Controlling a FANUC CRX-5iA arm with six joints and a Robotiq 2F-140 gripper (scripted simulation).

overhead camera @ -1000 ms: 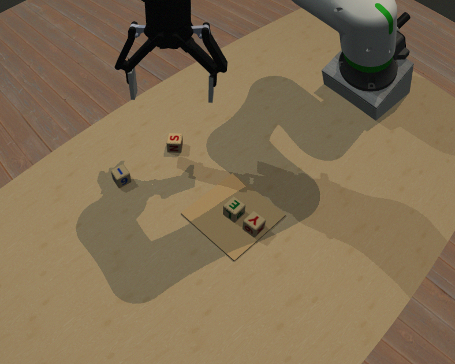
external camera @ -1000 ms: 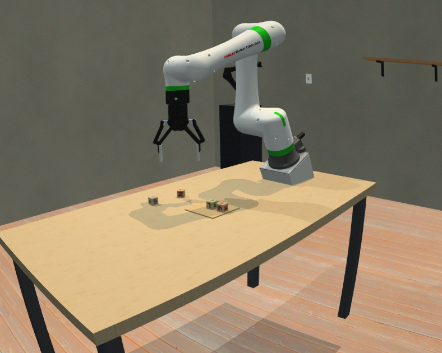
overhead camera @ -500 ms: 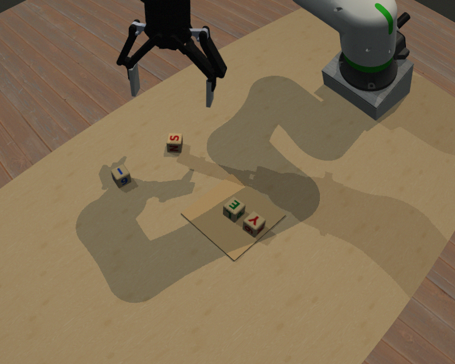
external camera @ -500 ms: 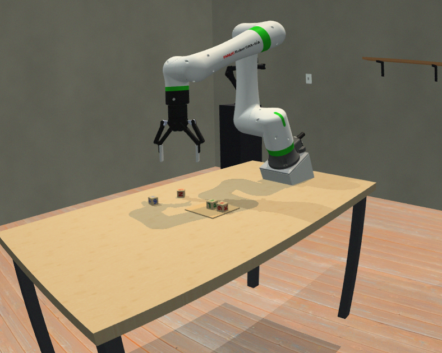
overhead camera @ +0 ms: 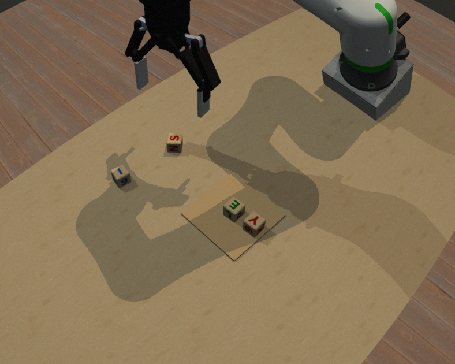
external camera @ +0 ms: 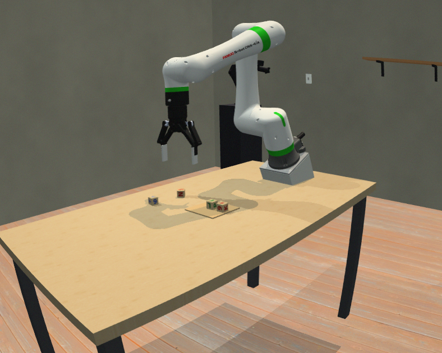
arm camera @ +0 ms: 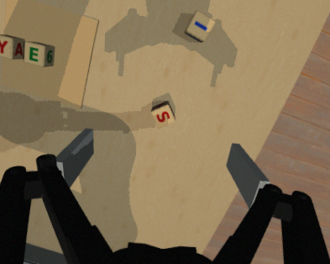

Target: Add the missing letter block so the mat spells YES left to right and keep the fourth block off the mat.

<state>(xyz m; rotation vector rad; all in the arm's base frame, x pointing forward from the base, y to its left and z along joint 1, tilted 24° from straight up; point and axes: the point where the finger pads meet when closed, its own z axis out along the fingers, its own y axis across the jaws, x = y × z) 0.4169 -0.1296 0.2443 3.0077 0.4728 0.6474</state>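
The S block is 13 cm below my hand. The rest, counted from my hand: mat 1 cm ahead, 21 cm to the left, 15 cm below; then E block 1 cm ahead, 21 cm to the left, 13 cm below; then Y block 25 cm to the left, 13 cm below.
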